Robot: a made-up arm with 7 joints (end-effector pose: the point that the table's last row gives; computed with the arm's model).
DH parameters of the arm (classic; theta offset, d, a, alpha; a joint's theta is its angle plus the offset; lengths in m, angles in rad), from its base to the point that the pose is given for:
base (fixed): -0.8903 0 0.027 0
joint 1: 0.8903 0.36 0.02 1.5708
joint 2: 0 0.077 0.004 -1.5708
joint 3: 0 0.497 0.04 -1.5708
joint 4: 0 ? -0.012 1.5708
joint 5: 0 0.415 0.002 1.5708
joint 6: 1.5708 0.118 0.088 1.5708
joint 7: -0.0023 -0.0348 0 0.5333
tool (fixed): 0.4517 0.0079 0 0
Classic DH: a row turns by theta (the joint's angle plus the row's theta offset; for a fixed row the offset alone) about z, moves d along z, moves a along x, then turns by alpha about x.
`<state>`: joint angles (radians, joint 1 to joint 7).
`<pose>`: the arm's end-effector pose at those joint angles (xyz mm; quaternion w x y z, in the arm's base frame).
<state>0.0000 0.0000 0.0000 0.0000 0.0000 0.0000 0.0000</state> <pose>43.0 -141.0 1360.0 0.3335 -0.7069 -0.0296 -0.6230</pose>
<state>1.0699 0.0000 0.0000 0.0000 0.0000 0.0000 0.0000</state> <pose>134.7 -55.8 1360.0 0.6046 -0.5931 -0.3858 -0.3660</pose>
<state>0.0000 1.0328 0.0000 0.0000 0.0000 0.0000 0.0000</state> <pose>-818.7 -141.0 877.6 0.2754 -0.3071 -0.1904 -0.8908</pose>
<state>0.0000 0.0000 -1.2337 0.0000 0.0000 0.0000 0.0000</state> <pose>1.1 -114.1 1360.0 0.0883 0.5937 -0.3848 0.7012</pose>
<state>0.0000 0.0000 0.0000 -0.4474 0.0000 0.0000 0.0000</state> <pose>-170.9 -141.0 1294.0 0.3187 -0.5511 -0.1028 -0.7643</pose>
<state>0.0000 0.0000 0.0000 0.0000 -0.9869 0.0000 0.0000</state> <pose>-40.4 -68.1 1360.0 0.0014 0.6366 -0.3088 0.7067</pose>
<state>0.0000 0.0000 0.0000 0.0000 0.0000 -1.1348 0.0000</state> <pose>138.9 -141.0 1334.5 0.2972 -0.9310 0.1543 -0.1455</pose>
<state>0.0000 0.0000 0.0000 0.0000 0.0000 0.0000 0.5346</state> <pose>43.0 -141.5 1362.0 0.5084 -0.5937 0.1361 -0.6087</pose>
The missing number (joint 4, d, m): 0.071
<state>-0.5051 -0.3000 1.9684 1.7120 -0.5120 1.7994 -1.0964</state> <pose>196.0 235.8 960.3 0.2235 -0.2388 -0.7742 -0.5418</pose>
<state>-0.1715 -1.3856 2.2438 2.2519 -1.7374 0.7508 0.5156</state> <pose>275.8 121.5 827.1 0.5664 -0.4824 -0.6529 -0.1420</pose>
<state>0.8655 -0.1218 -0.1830 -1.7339 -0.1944 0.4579 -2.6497</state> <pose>-182.6 -312.2 732.7 0.6106 0.2896 -0.1612 0.7192</pose>
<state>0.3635 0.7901 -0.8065 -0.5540 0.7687 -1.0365 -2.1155</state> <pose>-653.1 -249.0 1000.5 0.5517 0.5582 0.5461 0.2928</pose>
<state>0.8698 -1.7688 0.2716 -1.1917 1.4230 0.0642 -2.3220</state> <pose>689.8 529.9 572.4 0.2586 0.1061 -0.7959 -0.5371</pose>
